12 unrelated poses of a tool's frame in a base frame.
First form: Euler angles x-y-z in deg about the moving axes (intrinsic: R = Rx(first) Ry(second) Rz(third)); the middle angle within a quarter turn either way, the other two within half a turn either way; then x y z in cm.
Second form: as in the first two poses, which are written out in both.
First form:
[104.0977, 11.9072, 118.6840, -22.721, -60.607, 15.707]
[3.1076, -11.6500, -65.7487, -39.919, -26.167, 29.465]
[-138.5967, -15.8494, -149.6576, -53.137, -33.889, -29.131]
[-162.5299, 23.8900, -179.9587, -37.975, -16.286, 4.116]
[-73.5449, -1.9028, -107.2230, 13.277, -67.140, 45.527]
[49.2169, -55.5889, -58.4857, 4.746, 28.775, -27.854]
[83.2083, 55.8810, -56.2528, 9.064, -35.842, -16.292]
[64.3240, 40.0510, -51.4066, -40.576, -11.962, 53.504]
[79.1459, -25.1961, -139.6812, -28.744, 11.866, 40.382]
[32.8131, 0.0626, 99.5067, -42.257, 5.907, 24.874]
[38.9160, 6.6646, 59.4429, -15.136, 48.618, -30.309]
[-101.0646, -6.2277, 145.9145, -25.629, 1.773, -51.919]
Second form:
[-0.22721, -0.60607, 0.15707, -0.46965, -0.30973, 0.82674, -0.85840, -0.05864, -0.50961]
[-0.39919, -0.26167, 0.29465, 0.40228, -0.91491, 0.03339, 0.89297, 0.40015, 0.20611]
[-0.53137, -0.33889, -0.29131, -0.83021, 0.22303, 0.51089, 0.48596, 0.73857, 0.46728]
[-0.37975, -0.16286, 0.04116, -0.91432, 0.12227, -0.38609, 0.00066, 0.95379, 0.30049]
[0.13277, -0.67140, 0.45527, -0.29593, -0.27999, 0.91325, 0.95463, -0.05346, 0.29295]
[0.04746, 0.28775, -0.27854, 0.29540, -0.88339, -0.36383, 0.48178, -0.19111, 0.85520]
[0.09064, -0.35842, -0.16292, 0.31160, 0.35835, -0.88005, 0.46640, 0.74924, 0.47022]
[-0.40576, -0.11962, 0.53504, 0.47749, 0.02311, -0.87833, 0.59829, 0.72355, 0.34429]
[-0.28744, 0.11866, 0.40382, -0.68991, 0.19694, -0.69659, 0.58548, -0.41411, -0.69694]
[-0.42257, 0.05907, 0.24874, -0.16516, 0.82880, 0.53461, -0.98627, -0.13939, -0.08860]
[-0.15136, 0.48618, -0.30309, 0.50496, 0.70708, 0.49503, -0.85530, 0.33279, 0.39712]
[-0.25629, 0.01773, -0.51919, -0.82331, -0.19573, -0.53277, -0.55712, 0.09928, 0.82447]

